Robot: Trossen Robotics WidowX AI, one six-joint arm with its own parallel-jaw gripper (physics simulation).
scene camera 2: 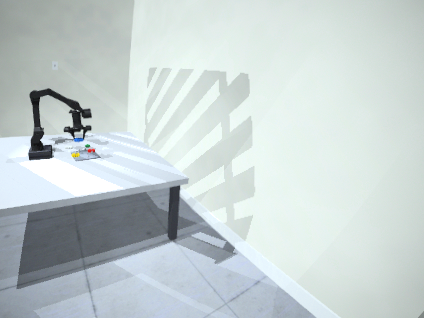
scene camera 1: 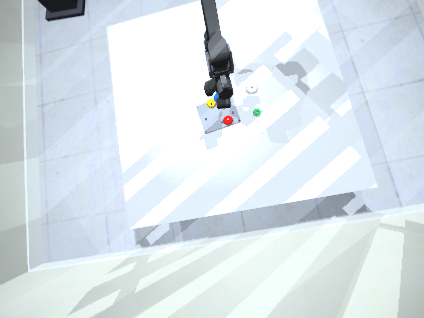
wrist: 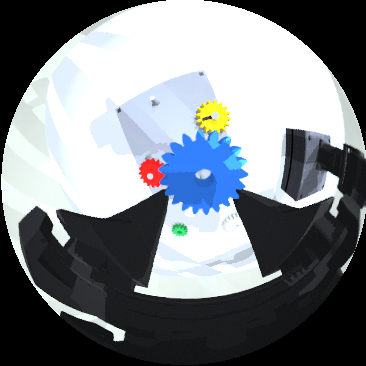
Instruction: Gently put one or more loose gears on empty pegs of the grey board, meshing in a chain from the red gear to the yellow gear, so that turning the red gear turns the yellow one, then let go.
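Places are measured from the arm's base along level axes (x ahead, y left, z up), in metres.
Pixels of known places: gripper, fingertip midpoint: [scene camera 2: 79, 140] [wrist: 200, 192]; arm's base at its link origin: [scene camera 2: 37, 149] [wrist: 322, 155].
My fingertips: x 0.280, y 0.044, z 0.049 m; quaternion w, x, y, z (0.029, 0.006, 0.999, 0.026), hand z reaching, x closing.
Observation:
Ahead of a thing's pixels: the offset from my fingertips to its top centre. Level surfaces: height alone.
The grey board @(dx +0.030, dy -0.041, dz -0.075 m) [scene camera 1: 214, 123] [wrist: 175, 100] lies flat on the table. A yellow gear @(dx -0.026, dy -0.076, dz -0.080 m) [scene camera 1: 211, 103] [scene camera 2: 76, 155] [wrist: 213, 125] and a red gear @(dx +0.080, dy +0.014, dz -0.080 m) [scene camera 1: 228, 120] [scene camera 2: 91, 150] [wrist: 146, 169] sit on it, apart. My gripper [scene camera 1: 217, 96] [scene camera 2: 78, 138] [wrist: 200, 192] is shut on a large blue gear @(dx -0.001, dy -0.019, dz +0.015 m) [scene camera 2: 78, 140] [wrist: 187, 187], held roughly level above the table. In the wrist view the blue gear overlaps the red gear's edge and hides part of the board and any pegs there. A small green gear @(dx +0.044, dy +0.173, dz -0.088 m) [scene camera 1: 257, 112] [scene camera 2: 87, 146] [wrist: 179, 230] and a white gear @(dx -0.098, dy +0.154, dz -0.088 m) [scene camera 1: 251, 89] [wrist: 229, 223] lie loose off the board.
A bare peg @(dx +0.062, dy -0.110, dz -0.076 m) [wrist: 154, 101] stands near the board's far side in the wrist view. The arm's dark base [scene camera 2: 40, 152] [wrist: 302, 165] stands on the white table @(dz -0.106 m) [scene camera 1: 165, 185] [scene camera 2: 125, 172]. A dark object [scene camera 1: 65, 9] stands beyond the table.

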